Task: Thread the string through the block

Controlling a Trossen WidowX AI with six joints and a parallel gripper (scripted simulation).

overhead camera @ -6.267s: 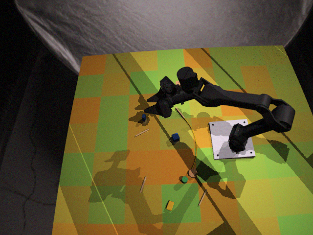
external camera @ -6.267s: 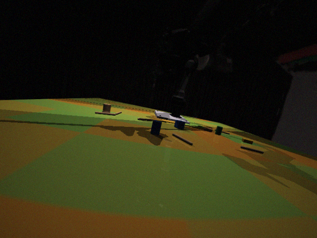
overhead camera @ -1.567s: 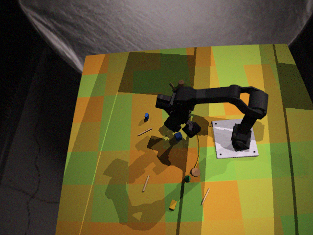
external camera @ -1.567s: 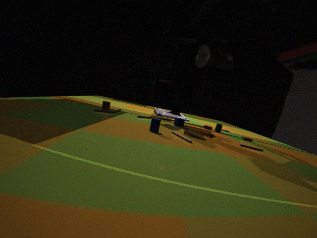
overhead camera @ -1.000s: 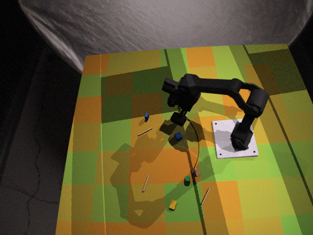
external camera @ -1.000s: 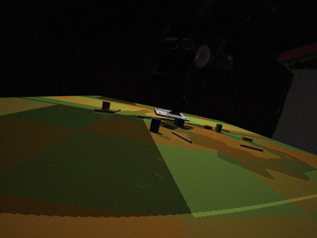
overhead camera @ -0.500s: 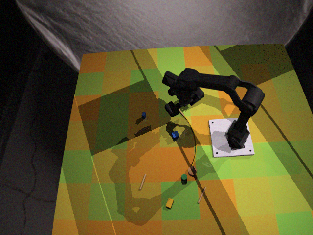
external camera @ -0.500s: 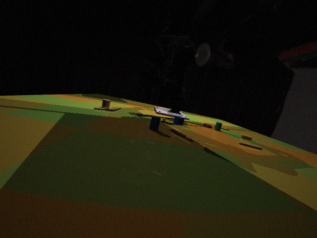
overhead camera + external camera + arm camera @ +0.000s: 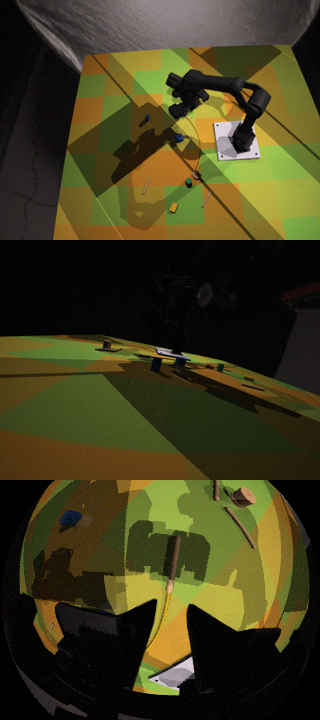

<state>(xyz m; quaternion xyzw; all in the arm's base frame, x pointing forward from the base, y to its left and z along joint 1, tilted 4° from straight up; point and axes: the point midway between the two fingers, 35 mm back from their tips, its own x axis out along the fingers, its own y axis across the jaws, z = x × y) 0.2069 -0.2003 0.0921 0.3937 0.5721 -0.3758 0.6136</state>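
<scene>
Right now the thin wooden stick is 60 mm below my gripper tip, 10 mm to the right of it and 10 mm ahead of it. Also, from my gripper tip: brown cylinder 190 mm to the right, 40 mm below, 10 mm behind; then loose stick 210 mm ahead, 60 mm below, 40 mm to the left; then round wooden button 290 mm to the left, 50 mm below, 20 mm ahead.
</scene>
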